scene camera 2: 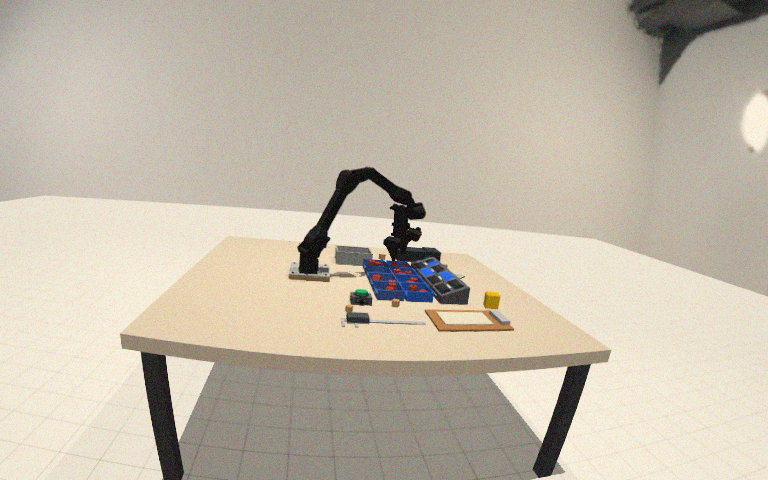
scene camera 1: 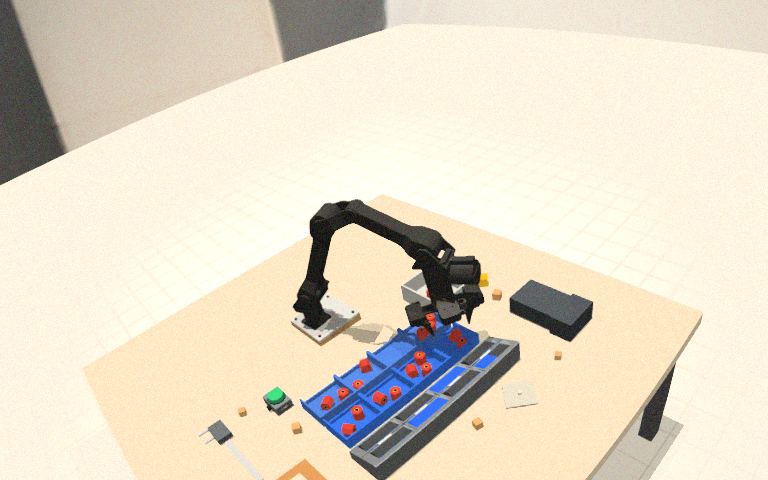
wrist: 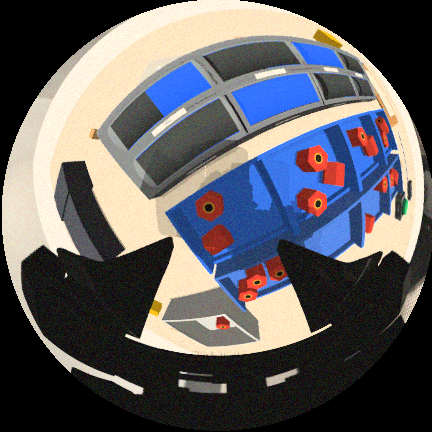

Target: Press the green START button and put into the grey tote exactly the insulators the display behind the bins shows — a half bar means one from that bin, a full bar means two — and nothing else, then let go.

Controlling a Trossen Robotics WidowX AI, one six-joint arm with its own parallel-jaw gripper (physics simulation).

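Pixels of known places: gripper, between the fingertips: (scene camera 2: 398, 258) (scene camera 1: 451, 329) (wrist: 226, 244); arm's base, origin of its link: (scene camera 2: 307, 270) (scene camera 1: 316, 319).
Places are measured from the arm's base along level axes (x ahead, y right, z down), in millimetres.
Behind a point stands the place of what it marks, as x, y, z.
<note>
My gripper (scene camera 1: 451, 328) {374, -140, -34} (scene camera 2: 396, 257) {374, -140, -34} (wrist: 226, 244) {374, -140, -34} is open and empty above the tote end of the blue bins (scene camera 1: 390, 353) (wrist: 245, 180). In the wrist view, two red insulators, one upright (wrist: 209, 206) {404, -140, -9} and one lying (wrist: 218, 240) {370, -154, -8}, are in the display-side end bin. Several insulators (wrist: 256, 281) {295, -149, -9} are in the end bin beside it, partly behind a finger. The grey tote (scene camera 1: 415, 294) {192, -212, -25} (scene camera 2: 353, 255) {203, -211, -20} (wrist: 245, 327) {210, -210, -25} holds a red insulator (wrist: 222, 323) {214, -256, -8}. The display (scene camera 1: 448, 379) {467, -9, -23} (scene camera 2: 447, 276) (wrist: 275, 97) {452, -35, -22} shows one half bar and two full bars in blue. The green START button (scene camera 1: 275, 395) {155, 265, -17} (scene camera 2: 361, 292) {145, 280, -16} stands beyond the bins' other end.
A dark block (scene camera 1: 550, 308) {547, -337, -30} (wrist: 85, 210) {521, -314, -12} stands beyond the tote end. Small wooden cubes (scene camera 1: 496, 294) {367, -350, 1} (scene camera 1: 477, 423) {585, 43, 5} lie around. A caliper (scene camera 1: 219, 431) {116, 425, 3} (scene camera 2: 357, 318) {106, 442, 7}, a clipboard (scene camera 2: 433, 321) {327, 433, 18} and a yellow block (scene camera 2: 491, 300) {573, 320, -7} lie toward the button end. A pale plate (scene camera 1: 519, 394) {611, -83, 16} lies behind the display.
</note>
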